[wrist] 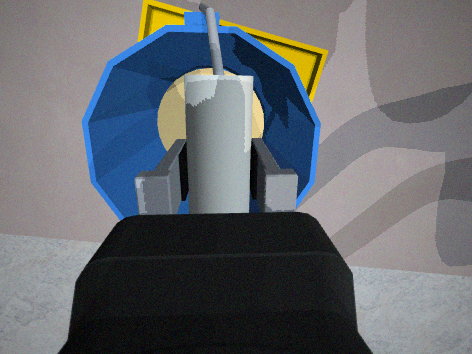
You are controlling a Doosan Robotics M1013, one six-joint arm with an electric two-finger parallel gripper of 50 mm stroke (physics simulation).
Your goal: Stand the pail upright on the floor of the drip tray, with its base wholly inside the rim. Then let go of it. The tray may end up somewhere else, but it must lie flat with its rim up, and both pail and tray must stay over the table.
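Frame: origin at the arm's base, x back, y right, z up, level; metres.
Seen in the pictures: gripper, fingertip midpoint: (pixel 219 157).
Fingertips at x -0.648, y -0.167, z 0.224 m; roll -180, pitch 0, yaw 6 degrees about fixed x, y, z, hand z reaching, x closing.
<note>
Offsets run from my fingertips to a thing's top centre. "spot": to the spot under its first point. Level surfaces: height alone.
The blue pail @[spot: dx -0.086, dy -0.004, dz -0.091 m] (pixel 117 125) shows from above, its mouth towards the camera and its tan inner bottom visible. Its pale grey handle grip @[dx +0.001, dy -0.009, dz +0.034 m] (pixel 218 107) stands across the mouth, with a bent grey wire at its far end. My gripper (pixel 219 157) is shut on this grip, one finger on each side. The yellow drip tray @[spot: dx +0.108, dy +0.076, dz -0.279 m] (pixel 302 62) lies rim up behind and below the pail, at the top of the view. The pail covers much of the tray. The pail's underside is hidden, and I cannot tell its height above the tray.
The brownish-grey table top @[dz -0.283 m] (pixel 380 175) carries dark curved shadows on the right. Its straight edge crosses the lower part of the view, with a pale mottled surface (pixel 35 290) beyond it. The black gripper body hides the lower middle.
</note>
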